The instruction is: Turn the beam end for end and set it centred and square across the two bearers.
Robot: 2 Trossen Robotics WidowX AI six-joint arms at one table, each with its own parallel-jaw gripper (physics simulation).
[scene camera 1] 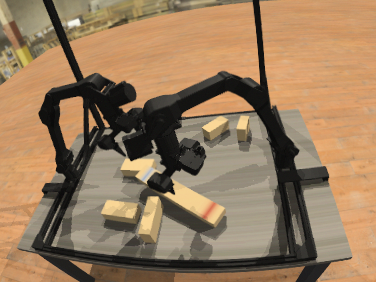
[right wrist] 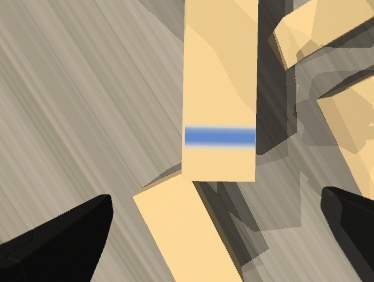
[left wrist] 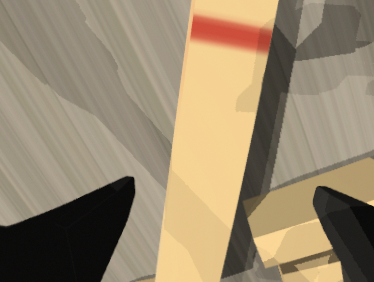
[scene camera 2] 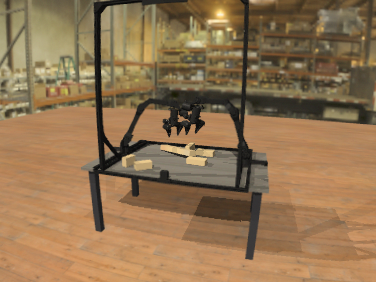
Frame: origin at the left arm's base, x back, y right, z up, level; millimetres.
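Where they show: left gripper, fingertip midpoint: [scene camera 1: 182, 183] [left wrist: 224, 190] [scene camera 2: 173, 136]; right gripper, fingertip midpoint: [right wrist: 214, 200] [scene camera 2: 190, 134]; left arm's base, link origin: [scene camera 1: 284, 162] [scene camera 2: 124, 152]; right arm's base, link origin: [scene camera 1: 72, 175] [scene camera 2: 245, 164].
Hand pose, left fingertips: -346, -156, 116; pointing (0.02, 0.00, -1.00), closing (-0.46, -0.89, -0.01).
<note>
Things, the pixels of their top centre, and the offset from my left fingertips, as dx, dy, dz.
- beam, top centre: [left wrist: 200, 209] [scene camera 1: 174, 187] [scene camera 2: 177, 145] -42, +32, -58
- block, top centre: [right wrist: 188, 241] [scene camera 1: 136, 164] [scene camera 2: 196, 158] -231, +189, -97
The beam [scene camera 1: 185, 196] [scene camera 2: 173, 149] [left wrist: 210, 120] [right wrist: 220, 75] lies diagonally, its red band [scene camera 1: 209, 210] [left wrist: 230, 34] toward the front right and its blue band [scene camera 1: 147, 174] [right wrist: 220, 136] toward the back left in scene camera 1. The blue end meets a block [scene camera 1: 132, 168] [scene camera 2: 196, 161] [right wrist: 190, 230]. I cannot tell which blocks are the bearers. My left gripper [scene camera 1: 169, 189] [scene camera 2: 174, 134] [left wrist: 224, 190] is open above the beam's middle. My right gripper [scene camera 2: 193, 131] [right wrist: 214, 200] is open above the blue end; it is partly hidden in scene camera 1.
Two blocks [scene camera 1: 120, 211] [scene camera 1: 151, 219] lie at the front left in scene camera 1, one near the beam's side. Two more blocks [scene camera 1: 215, 128] [scene camera 1: 243, 128] stand at the back right. The grippers are close together. A black frame [scene camera 1: 175, 259] edges the table.
</note>
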